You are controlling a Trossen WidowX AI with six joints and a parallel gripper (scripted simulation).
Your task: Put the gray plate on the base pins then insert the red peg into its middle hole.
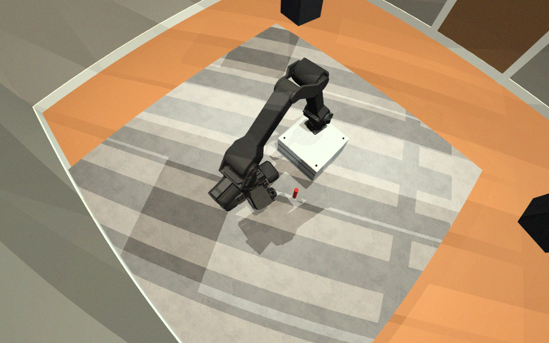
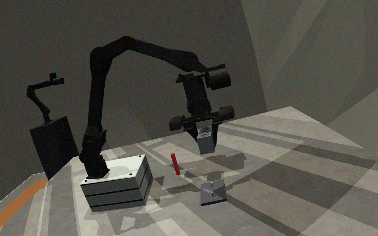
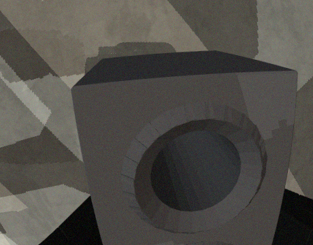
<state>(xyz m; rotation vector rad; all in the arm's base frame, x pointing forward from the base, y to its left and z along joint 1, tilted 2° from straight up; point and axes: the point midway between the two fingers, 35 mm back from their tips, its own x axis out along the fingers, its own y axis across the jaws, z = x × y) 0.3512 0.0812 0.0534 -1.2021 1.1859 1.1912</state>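
Now: the base 10 cm to the right of my gripper tip and 10 cm below it. From my gripper tip the other things lie so: gray plate 3 cm above; red peg 14 cm behind, 7 cm to the left, 7 cm below.
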